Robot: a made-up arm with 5 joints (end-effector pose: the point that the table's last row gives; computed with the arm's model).
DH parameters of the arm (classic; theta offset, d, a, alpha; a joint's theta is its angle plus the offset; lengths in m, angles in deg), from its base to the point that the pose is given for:
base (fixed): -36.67 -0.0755 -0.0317 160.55
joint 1: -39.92 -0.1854 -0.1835 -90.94
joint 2: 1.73 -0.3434 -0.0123 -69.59
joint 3: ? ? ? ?
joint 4: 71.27 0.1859 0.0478 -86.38
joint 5: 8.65 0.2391 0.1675 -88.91
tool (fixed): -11.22 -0.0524 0 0
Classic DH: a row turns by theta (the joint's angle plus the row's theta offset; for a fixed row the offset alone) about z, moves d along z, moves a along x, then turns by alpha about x.
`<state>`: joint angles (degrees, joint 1 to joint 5).
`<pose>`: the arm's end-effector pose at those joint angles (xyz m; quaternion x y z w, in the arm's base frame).
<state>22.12 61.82 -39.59 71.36 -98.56</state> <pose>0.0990 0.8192 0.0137 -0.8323 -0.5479 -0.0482 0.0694</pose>
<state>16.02 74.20 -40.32 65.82 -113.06</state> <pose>-0.0209 0.8148 0.0516 -0.7543 -0.6092 -0.2422 0.0338</pose>
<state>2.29 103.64 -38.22 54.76 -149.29</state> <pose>-0.2918 0.6973 0.0531 -0.3620 -0.6925 -0.6214 0.0575</pose>
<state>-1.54 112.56 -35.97 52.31 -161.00</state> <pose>-0.3393 0.6401 0.0273 -0.2007 -0.6935 -0.6866 0.0855</pose>
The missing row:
joint 3: 7.78 -0.1747 0.0674 -104.45
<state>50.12 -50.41 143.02 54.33 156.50</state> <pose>-0.0332 0.3471 0.0158 0.0052 -0.5256 -0.1154 0.8428</pose>
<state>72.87 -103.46 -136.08 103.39 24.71</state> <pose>0.1914 0.3202 -0.2787 0.0946 0.1829 -0.1898 0.9600</pose>
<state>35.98 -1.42 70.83 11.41 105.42</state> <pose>-0.1142 0.3312 -0.2533 -0.0251 -0.3255 -0.4695 0.8204</pose>
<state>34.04 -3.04 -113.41 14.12 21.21</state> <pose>0.1663 0.4936 -0.4651 -0.3257 0.1753 0.8108 0.4537</pose>
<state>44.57 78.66 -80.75 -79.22 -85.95</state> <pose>0.6058 0.2553 0.1669 0.3951 -0.3716 0.2180 0.8114</pose>
